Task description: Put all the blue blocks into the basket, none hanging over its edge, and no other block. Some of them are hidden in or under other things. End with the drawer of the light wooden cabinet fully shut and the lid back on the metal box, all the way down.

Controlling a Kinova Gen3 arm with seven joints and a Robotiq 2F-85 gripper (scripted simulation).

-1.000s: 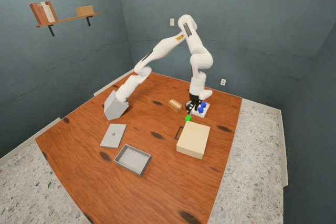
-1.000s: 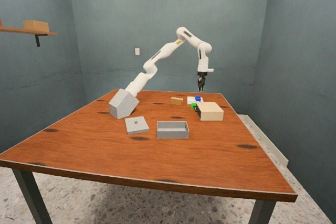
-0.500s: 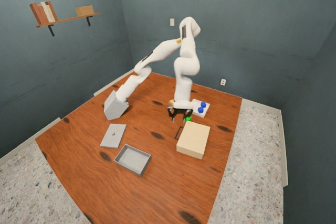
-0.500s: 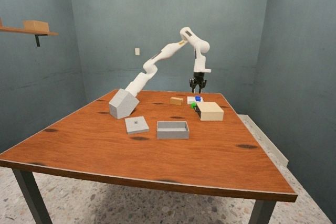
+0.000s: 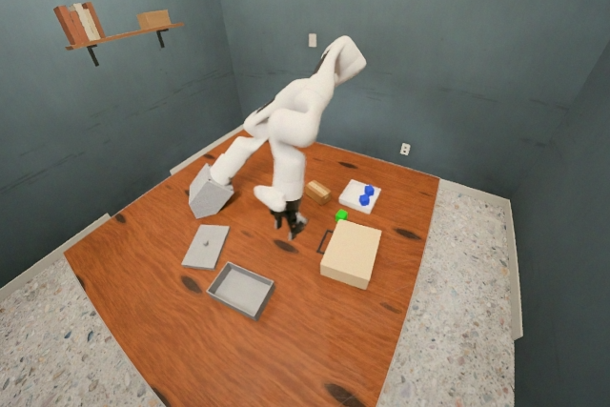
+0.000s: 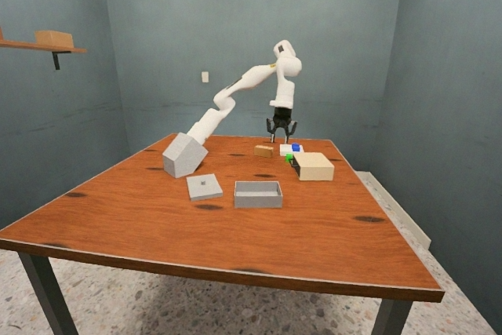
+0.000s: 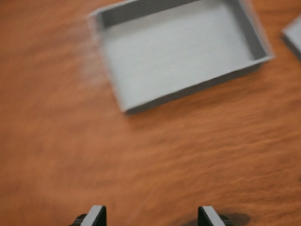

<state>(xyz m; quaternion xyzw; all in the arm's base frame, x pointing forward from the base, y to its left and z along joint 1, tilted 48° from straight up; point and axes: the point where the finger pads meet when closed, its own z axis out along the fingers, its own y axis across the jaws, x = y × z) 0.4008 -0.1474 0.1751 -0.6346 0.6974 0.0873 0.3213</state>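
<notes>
Now: hand 270 mm past the metal lid, 200 mm to the left of it and 190 mm above it. The rest, counted from my hand: light wooden cabinet: 180 mm to the left, 170 mm below, 120 mm ahead; then green block: 290 mm to the left, 190 mm below, 20 mm behind; then grey metal box: 180 mm to the right, 180 mm below, 20 mm behind.
</notes>
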